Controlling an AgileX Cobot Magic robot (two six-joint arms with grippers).
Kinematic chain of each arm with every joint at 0, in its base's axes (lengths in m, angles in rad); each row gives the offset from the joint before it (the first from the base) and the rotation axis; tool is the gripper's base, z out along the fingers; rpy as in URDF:
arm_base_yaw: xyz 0 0 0.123 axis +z
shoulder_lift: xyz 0 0 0 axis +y
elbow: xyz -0.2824 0 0.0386 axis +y
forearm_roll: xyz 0.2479 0 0.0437 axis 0.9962 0 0.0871
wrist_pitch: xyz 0 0 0 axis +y
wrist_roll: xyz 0.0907 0 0.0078 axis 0.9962 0 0.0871
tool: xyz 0 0 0 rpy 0 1.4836 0
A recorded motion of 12 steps. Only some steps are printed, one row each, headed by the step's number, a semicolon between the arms.
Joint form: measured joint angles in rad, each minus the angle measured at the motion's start. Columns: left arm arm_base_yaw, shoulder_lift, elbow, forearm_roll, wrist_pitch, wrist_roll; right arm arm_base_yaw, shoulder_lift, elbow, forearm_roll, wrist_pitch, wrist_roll.
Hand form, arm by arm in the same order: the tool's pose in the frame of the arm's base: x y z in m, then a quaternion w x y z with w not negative. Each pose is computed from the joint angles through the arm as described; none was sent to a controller.
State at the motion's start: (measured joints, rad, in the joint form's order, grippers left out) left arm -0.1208 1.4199 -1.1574 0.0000 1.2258 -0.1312; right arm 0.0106 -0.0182 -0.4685 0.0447 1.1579 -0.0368
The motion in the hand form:
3: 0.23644 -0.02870 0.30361 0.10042 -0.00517 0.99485 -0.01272; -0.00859 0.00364 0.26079 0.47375 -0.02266 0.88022 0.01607
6: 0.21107 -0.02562 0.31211 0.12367 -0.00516 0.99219 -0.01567; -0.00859 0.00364 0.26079 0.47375 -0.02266 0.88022 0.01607
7: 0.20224 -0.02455 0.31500 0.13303 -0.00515 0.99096 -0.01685; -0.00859 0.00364 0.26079 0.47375 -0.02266 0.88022 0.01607
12: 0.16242 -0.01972 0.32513 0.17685 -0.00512 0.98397 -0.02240; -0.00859 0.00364 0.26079 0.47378 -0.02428 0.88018 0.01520
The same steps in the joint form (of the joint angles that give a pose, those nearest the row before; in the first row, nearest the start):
3: 0.0000 -0.0953 0.0609 0.0000 0.0013 0.0000; 0.0000 0.0000 0.0000 0.0000 0.0000 0.0000
6: 0.0000 -0.2024 0.1182 0.0000 0.0039 0.0000; 0.0000 0.0000 0.0000 0.0000 0.0000 0.0000
7: 0.0000 -0.2405 0.1365 0.0000 0.0047 0.0000; 0.0000 0.0000 0.0000 0.0000 0.0000 0.0000
12: 0.0000 -0.4131 0.2131 0.0000 0.0112 0.0000; 0.0000 0.0000 0.0000 0.0000 0.0000 -0.0037

